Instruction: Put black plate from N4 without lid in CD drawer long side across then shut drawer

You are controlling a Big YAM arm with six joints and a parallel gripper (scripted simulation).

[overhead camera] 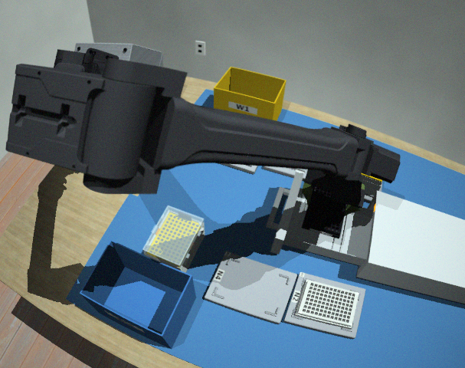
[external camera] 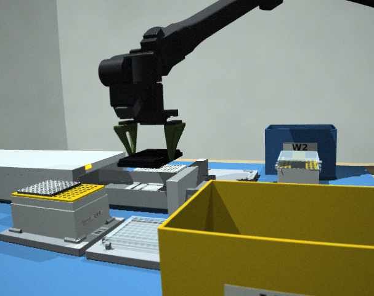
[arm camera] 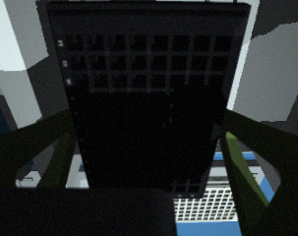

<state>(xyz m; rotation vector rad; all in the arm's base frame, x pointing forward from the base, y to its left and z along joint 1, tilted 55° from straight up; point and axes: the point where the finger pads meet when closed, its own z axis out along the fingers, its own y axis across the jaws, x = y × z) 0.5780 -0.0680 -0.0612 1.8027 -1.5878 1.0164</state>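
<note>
Right now my hand is 40 mm short of the cooler drawer and 70 mm above it. Round my hand: yellow-topped block 60 mm ahead, 190 mm to the left, 40 mm below; cooler CD 180 mm ahead, 60 mm below; black plate right at my hand.
</note>
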